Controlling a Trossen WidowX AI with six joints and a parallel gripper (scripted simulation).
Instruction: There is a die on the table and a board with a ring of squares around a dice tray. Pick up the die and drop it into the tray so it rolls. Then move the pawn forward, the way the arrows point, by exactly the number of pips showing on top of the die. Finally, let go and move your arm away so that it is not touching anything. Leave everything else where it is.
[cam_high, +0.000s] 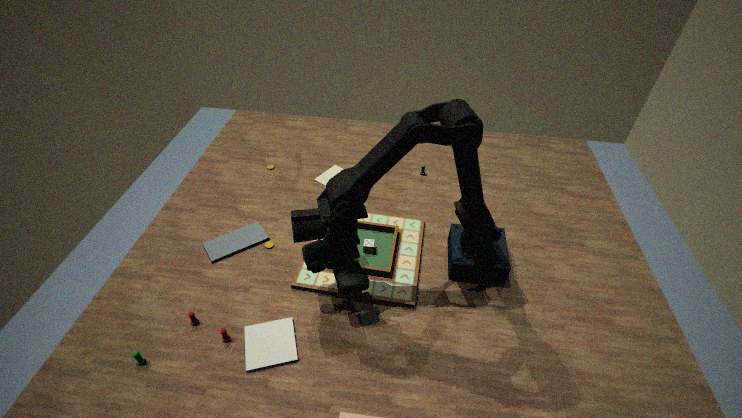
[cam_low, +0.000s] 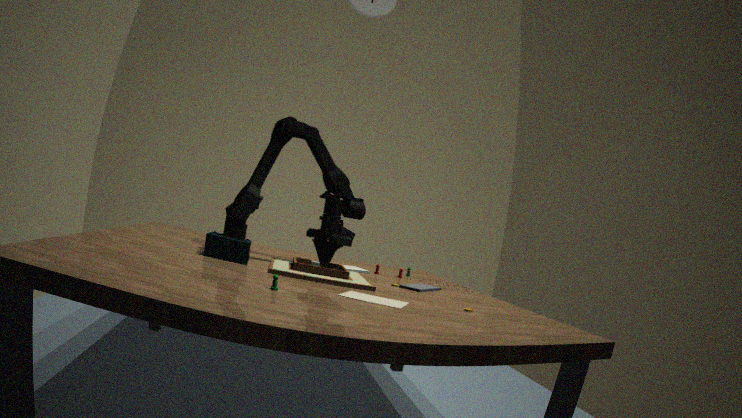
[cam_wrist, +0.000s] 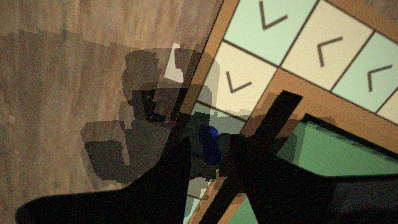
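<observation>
The blue pawn lies right at my gripper tip. The rest, counted from my gripper tip: grey card (280 mm ahead, 140 mm to the right, 20 mm below); green dice tray (50 mm behind, 110 mm to the right, 20 mm below); white die (60 mm behind, 100 mm to the right).
</observation>
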